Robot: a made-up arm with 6 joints.
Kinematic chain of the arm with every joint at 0, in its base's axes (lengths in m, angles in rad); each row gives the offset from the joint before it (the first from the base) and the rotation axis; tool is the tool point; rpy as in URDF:
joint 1: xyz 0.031 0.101 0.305 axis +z
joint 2: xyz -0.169 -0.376 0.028 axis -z
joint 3: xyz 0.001 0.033 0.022 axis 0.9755 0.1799 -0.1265
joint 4: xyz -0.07 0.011 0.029 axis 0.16 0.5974 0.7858
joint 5: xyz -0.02 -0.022 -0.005 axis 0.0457 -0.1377 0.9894
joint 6: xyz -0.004 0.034 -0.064 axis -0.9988 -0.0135 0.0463
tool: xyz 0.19 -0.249 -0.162 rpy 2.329 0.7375 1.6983
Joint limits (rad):
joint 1: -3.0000..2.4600
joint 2: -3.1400..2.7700
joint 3: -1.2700..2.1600
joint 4: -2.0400..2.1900
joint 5: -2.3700..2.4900
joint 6: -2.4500..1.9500
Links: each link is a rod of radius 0.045 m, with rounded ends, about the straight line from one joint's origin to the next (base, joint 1, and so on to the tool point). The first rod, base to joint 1, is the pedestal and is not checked.
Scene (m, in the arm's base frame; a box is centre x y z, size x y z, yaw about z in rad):
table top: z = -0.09
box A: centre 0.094 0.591 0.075 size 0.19 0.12 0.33 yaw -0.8
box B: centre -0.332 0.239 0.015 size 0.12 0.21 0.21 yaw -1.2
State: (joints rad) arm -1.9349 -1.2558 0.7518 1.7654 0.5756 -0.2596
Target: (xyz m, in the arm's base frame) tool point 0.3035 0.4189 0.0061
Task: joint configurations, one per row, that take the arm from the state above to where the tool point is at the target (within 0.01 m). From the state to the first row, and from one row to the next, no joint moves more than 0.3 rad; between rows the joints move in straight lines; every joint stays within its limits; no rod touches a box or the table.
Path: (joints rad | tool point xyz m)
1: -2.2173 -1.2405 0.8504 1.5597 0.4515 -0.4829 | -0.0597 0.8671 0.2701
2: -2.4998 -1.2252 0.9490 1.3541 0.3274 -0.7062 | 0.1871 0.8572 0.2904
3: -2.7822 -1.2099 1.0476 1.1484 0.2033 -0.9295 | 0.4222 0.7596 0.3330
4: -2.8258 -1.0095 0.7789 1.1355 0.2796 -0.9252 | 0.4681 0.6776 0.2484
5: -2.8693 -0.8090 0.5102 1.1226 0.3559 -0.9209 | 0.4790 0.6006 0.1713
6: -2.9129 -0.6086 0.2415 1.1097 0.4323 -0.9166 | 0.4636 0.5426 0.1062
7: -2.9564 -0.4082 -0.0272 1.0968 0.5086 -0.9123 | 0.4360 0.5119 0.0570
8: -3.0000 -0.2077 -0.2958 1.0839 0.5849 -0.9080 | 0.4120 0.5084 0.0267
9: -3.0000 -0.2427 -0.0790 0.9989 0.3527 -0.7805 | 0.3539 0.4514 0.0091
10: -3.0000 -0.2776 0.1378 0.9139 0.1204 -0.6531 | 0.3035 0.4189 0.0061

